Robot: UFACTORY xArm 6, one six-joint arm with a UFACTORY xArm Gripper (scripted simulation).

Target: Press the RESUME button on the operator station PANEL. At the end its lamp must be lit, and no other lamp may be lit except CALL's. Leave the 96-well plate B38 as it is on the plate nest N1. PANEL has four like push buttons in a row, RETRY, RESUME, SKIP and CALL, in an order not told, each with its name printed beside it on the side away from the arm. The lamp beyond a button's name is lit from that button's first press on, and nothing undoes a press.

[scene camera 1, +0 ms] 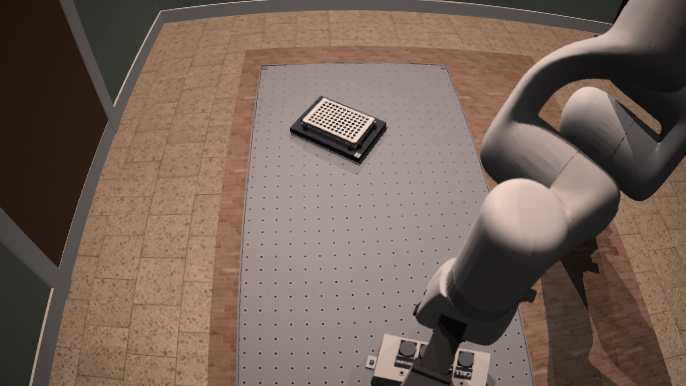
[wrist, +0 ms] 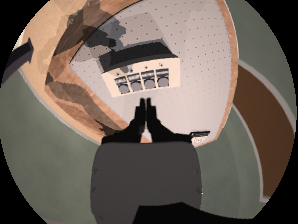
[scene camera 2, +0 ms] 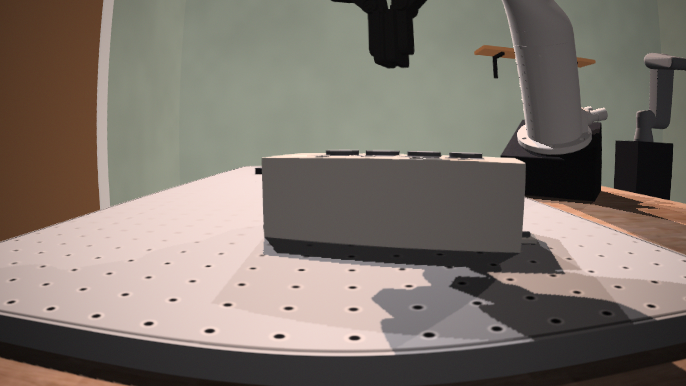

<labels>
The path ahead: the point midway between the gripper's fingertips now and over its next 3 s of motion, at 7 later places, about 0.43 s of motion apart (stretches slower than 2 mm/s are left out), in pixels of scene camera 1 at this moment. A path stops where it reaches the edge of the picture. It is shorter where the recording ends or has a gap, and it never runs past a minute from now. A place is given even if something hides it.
My gripper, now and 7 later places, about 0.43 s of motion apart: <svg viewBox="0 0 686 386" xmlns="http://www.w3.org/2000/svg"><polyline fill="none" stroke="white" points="443,339 446,343 443,346 442,347 421,337 415,333 413,337 411,340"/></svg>
</labels>
